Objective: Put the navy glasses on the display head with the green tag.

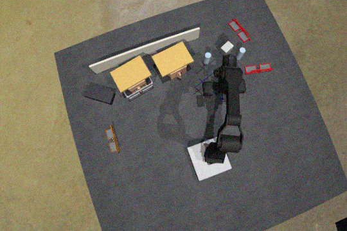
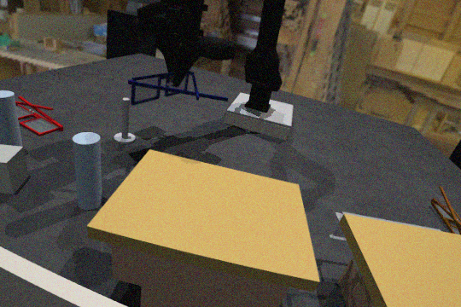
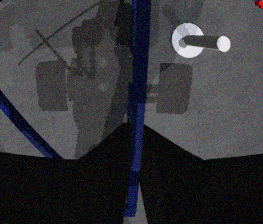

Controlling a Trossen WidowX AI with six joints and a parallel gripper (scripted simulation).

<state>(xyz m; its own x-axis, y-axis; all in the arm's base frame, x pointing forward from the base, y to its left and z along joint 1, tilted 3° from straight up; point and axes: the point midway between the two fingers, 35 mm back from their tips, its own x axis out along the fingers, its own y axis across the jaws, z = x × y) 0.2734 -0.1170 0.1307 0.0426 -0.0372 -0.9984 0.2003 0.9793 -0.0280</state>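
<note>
The white peg lies 40 mm ahead of my gripper tip, 80 mm to the right of it and 100 mm below it. Round my gripper tip: white board (340 mm ahead, 290 mm to the left, 70 mm below); then dark case (190 mm ahead, 590 mm to the left, 110 mm below); then cube (240 mm ahead, 130 mm to the right, 100 mm below).
</note>
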